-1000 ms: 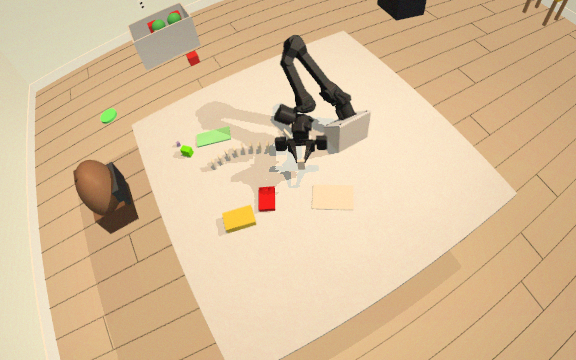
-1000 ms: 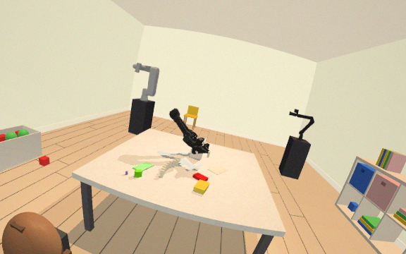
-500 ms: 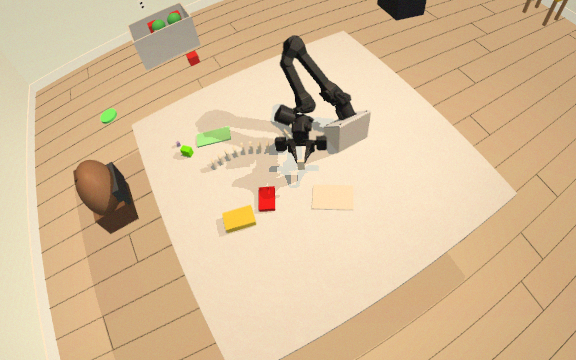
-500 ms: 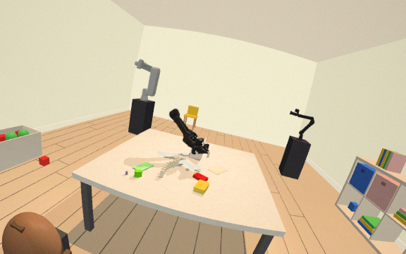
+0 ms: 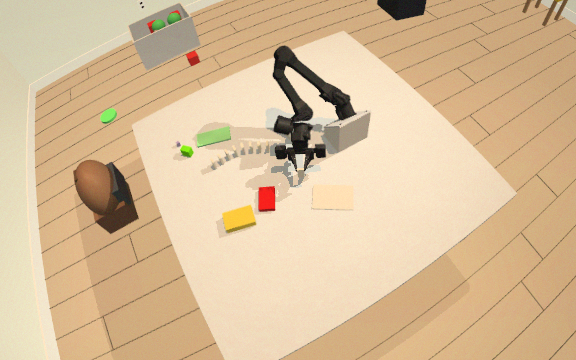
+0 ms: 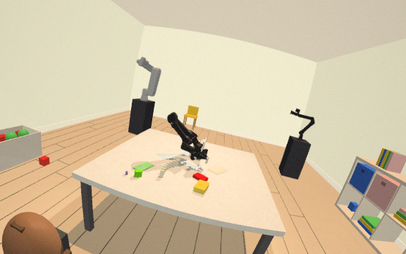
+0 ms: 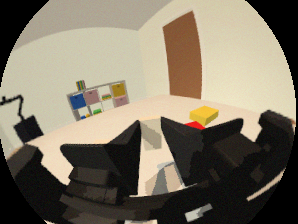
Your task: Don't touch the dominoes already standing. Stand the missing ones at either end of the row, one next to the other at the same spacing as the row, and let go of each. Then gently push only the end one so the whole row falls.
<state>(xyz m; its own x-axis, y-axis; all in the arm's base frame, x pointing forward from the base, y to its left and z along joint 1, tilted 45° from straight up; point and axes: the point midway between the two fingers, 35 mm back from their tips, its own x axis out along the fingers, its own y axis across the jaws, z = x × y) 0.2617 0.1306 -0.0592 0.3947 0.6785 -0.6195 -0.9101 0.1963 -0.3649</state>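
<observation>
The beige pad lies 9 cm behind my gripper tip, 9 cm to the left of it and 11 cm below it. Also, from my gripper tip: green flat tile: 26 cm ahead, 40 cm to the right, 10 cm below; then red block: 14 cm ahead, 10 cm below; then yellow block: 27 cm ahead, 4 cm to the left, 9 cm below.
</observation>
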